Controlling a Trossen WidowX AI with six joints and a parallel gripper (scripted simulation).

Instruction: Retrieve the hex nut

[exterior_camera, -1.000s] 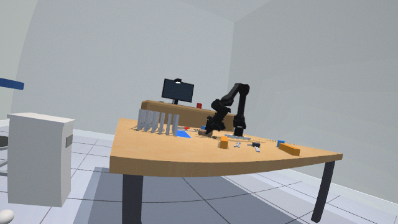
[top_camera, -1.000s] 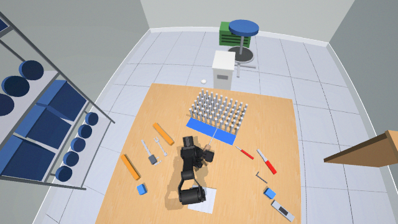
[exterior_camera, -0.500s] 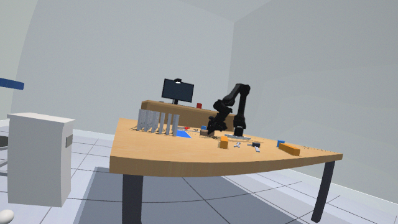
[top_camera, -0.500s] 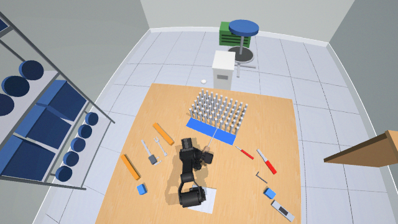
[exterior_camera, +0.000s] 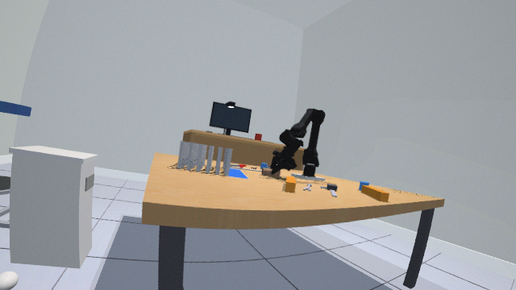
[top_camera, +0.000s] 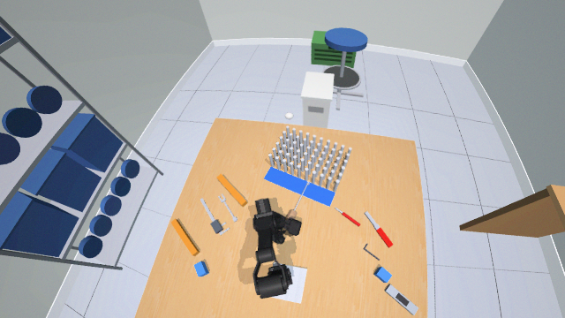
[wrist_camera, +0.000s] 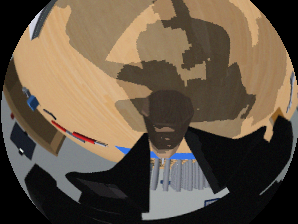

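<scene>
The brown-handled hook tool lies 10 cm ahead of my gripper tip and 3 cm to the right of it. From my gripper tip the other things lie so: red screwdriver: 6 cm ahead, 25 cm to the right, 1 cm below; blue taped strip: 19 cm ahead, 2 cm to the right, 2 cm below; small wrench: 2 cm ahead, 32 cm to the left, 2 cm below.
</scene>
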